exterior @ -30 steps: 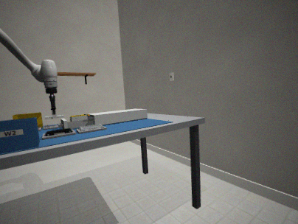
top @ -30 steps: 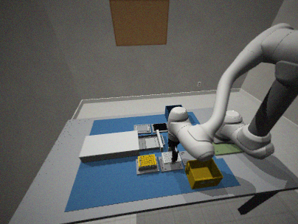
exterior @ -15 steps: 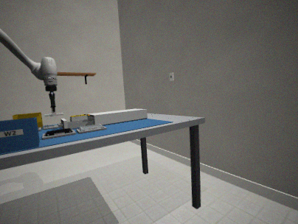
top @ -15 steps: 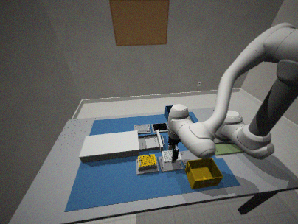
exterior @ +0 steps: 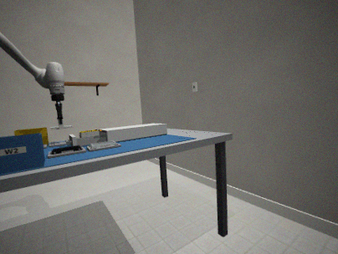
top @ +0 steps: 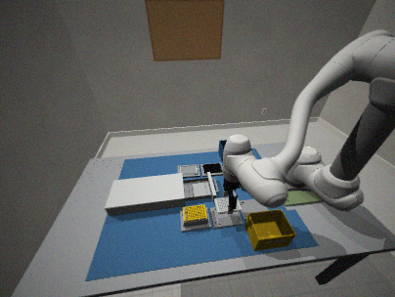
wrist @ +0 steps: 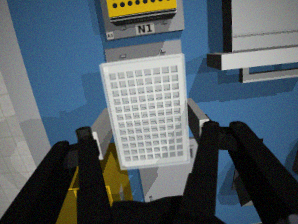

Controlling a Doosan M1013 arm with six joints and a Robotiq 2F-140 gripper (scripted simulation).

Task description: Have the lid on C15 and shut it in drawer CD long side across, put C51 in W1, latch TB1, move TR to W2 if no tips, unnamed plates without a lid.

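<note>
My gripper is now 190 mm short of the drawer, 170 mm to the left of it and 110 mm above it. Also, from my hand: plate lid: 10 mm below; grey nest N3: 130 mm below; white plate: 20 mm below.
</note>
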